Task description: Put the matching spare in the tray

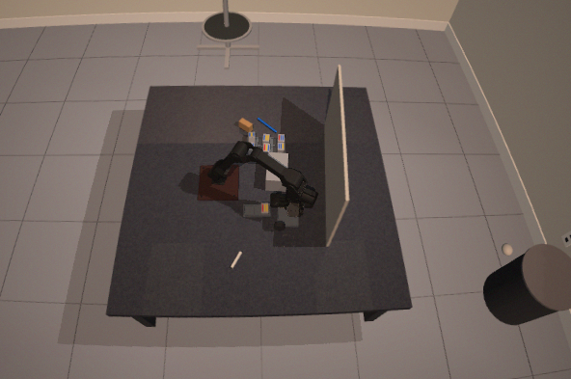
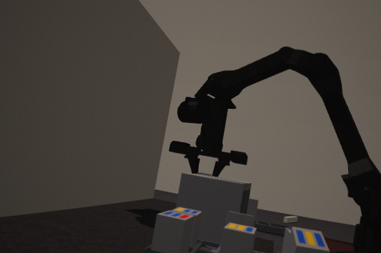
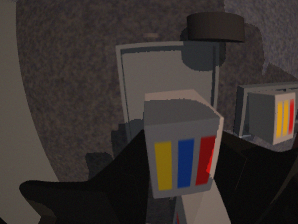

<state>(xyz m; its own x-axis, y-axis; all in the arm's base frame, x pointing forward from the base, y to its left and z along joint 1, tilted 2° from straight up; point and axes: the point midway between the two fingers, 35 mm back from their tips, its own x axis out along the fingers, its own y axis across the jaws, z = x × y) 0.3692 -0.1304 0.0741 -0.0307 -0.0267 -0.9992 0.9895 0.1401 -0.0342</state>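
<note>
The grey tray lies 60 mm below my gripper tip and 10 mm behind it. Round my gripper tip: mounted unit (210 mm to the left, 90 mm behind, 10 mm below); tall upright panel (220 mm to the left, 160 mm ahead, 160 mm above); blue stick (510 mm to the left, 190 mm behind, 60 mm below).
</note>
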